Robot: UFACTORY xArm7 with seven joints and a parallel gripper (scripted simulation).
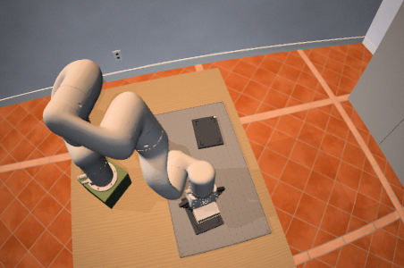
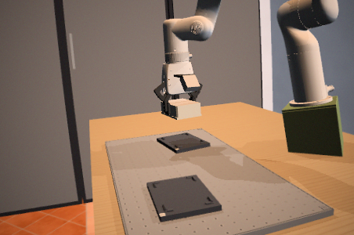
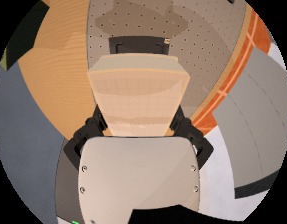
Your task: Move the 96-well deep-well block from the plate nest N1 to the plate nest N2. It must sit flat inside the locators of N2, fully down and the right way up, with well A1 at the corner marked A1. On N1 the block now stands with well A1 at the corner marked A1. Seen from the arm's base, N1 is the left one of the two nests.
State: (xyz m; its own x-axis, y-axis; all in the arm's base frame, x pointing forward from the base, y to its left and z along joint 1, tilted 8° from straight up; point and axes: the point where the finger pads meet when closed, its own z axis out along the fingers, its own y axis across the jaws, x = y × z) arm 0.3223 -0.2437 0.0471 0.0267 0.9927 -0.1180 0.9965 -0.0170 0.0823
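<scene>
Right now my hand is right at the cream deep-well block. From my hand the other things lie so: white A1 mark: 11 cm below, 7 cm to the left, 6 cm ahead; then dark plate nest N1: 34 cm to the left, 18 cm ahead, 11 cm below; then dark plate nest N2: 11 cm below.
</scene>
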